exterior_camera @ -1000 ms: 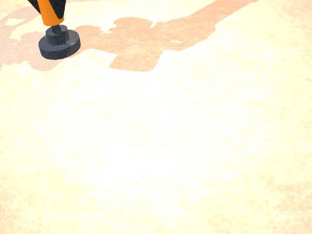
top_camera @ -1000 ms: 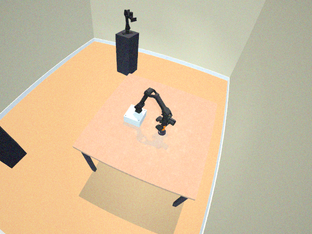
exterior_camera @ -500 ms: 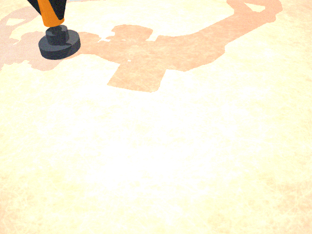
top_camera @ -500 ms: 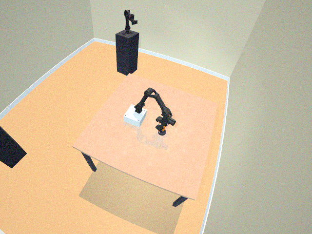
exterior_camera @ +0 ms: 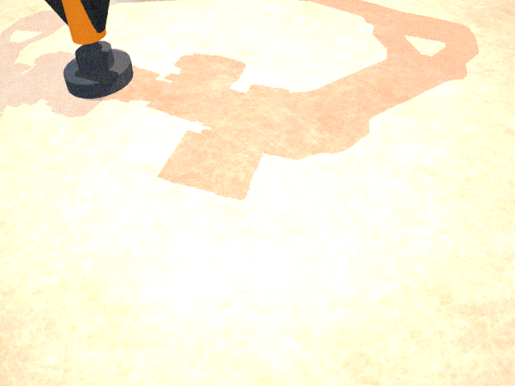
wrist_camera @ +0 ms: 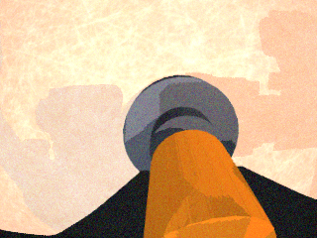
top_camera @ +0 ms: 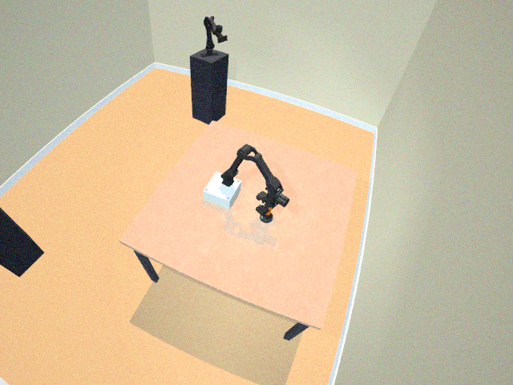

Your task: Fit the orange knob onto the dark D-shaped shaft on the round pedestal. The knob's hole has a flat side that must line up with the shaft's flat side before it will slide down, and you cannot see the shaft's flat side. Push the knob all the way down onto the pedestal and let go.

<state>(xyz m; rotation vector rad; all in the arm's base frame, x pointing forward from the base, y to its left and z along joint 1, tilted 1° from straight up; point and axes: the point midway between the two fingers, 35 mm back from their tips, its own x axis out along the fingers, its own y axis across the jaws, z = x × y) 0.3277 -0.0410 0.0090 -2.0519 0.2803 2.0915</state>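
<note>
The orange knob lies 20 mm above my gripper tip. Round my gripper tip: round pedestal (40 mm below).
</note>
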